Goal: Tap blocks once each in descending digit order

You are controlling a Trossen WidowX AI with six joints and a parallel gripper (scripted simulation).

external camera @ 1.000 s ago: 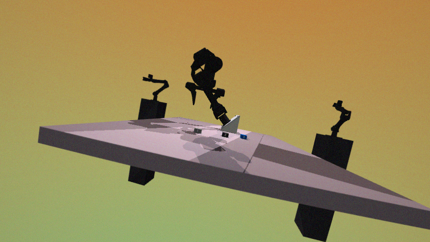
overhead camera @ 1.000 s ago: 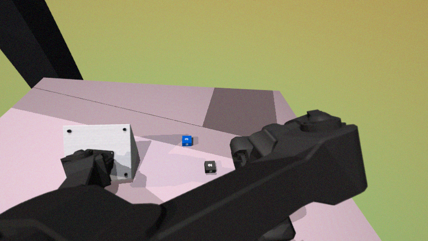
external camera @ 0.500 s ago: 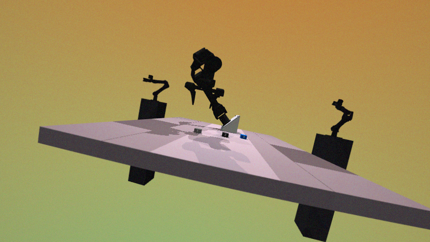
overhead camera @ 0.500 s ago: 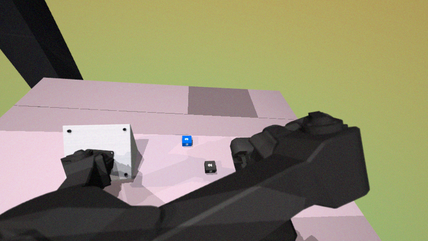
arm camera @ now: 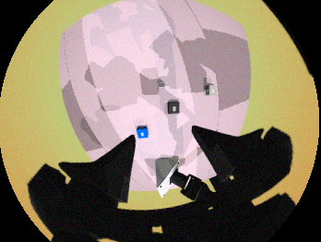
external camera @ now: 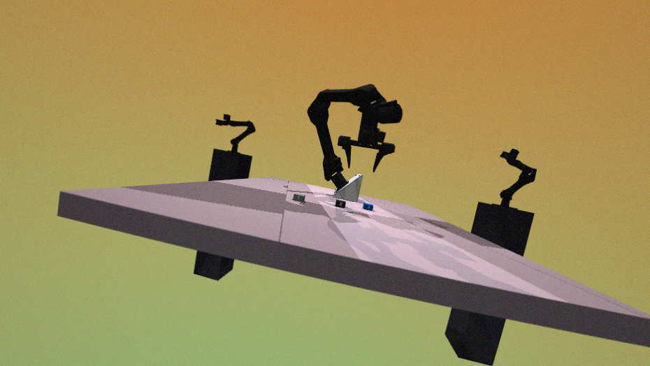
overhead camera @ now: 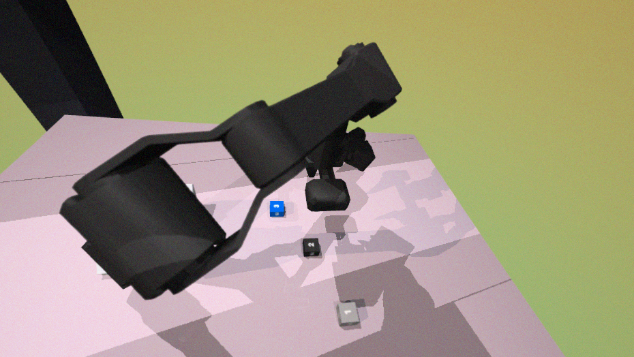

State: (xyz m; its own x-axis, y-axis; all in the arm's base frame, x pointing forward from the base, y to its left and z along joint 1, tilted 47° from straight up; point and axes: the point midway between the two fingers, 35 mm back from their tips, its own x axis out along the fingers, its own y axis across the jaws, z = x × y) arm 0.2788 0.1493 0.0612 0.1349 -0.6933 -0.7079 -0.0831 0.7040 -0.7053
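Right now the blue block is 70 mm behind my gripper tip, 50 mm to the left of it and 120 mm below it. Also, from my gripper tip: grey block (70 mm ahead, 180 mm to the right, 120 mm below); black block (10 mm ahead, 50 mm to the right, 120 mm below).
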